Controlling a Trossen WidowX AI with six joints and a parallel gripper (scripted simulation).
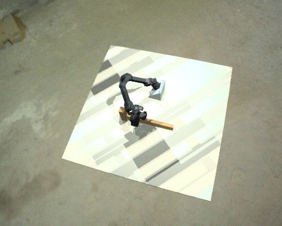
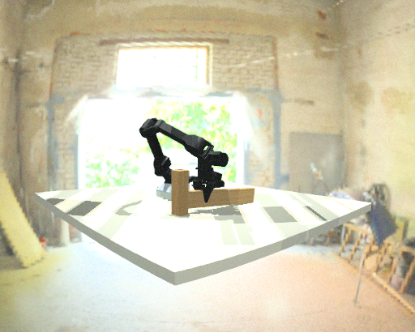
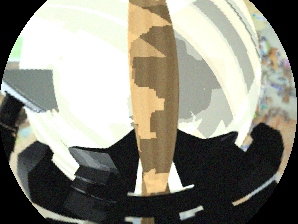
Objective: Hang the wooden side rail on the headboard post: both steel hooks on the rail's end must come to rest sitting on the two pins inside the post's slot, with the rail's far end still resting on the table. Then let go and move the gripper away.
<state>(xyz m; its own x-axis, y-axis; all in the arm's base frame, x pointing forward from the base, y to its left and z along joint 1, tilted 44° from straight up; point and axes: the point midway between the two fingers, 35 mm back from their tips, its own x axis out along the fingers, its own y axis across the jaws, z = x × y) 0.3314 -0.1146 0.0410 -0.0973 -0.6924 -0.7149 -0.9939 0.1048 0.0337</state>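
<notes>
The wooden headboard post is 130 mm to the right of my gripper tip, 40 mm above it and 10 mm behind it.
</notes>
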